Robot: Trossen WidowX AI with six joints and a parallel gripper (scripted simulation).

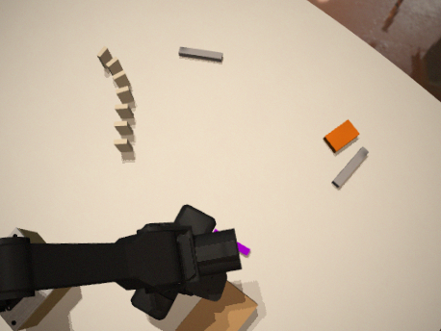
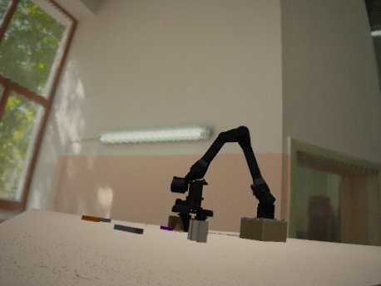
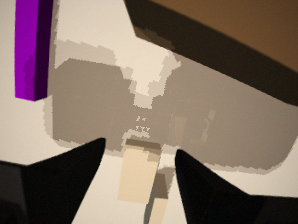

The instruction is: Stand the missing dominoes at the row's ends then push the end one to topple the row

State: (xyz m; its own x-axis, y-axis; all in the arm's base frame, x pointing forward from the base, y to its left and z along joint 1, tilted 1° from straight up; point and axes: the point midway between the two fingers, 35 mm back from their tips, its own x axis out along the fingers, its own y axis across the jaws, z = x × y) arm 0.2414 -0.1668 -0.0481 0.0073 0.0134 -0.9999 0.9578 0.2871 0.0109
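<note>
My gripper tip is now 9 cm short of the purple bar, 4 cm to the left of it and 1 cm below it. The rest, counted from my gripper tip: orange block: 39 cm ahead, 5 cm to the right, 1 cm above; box: 11 cm to the right, 3 cm above, 2 cm behind.
</note>
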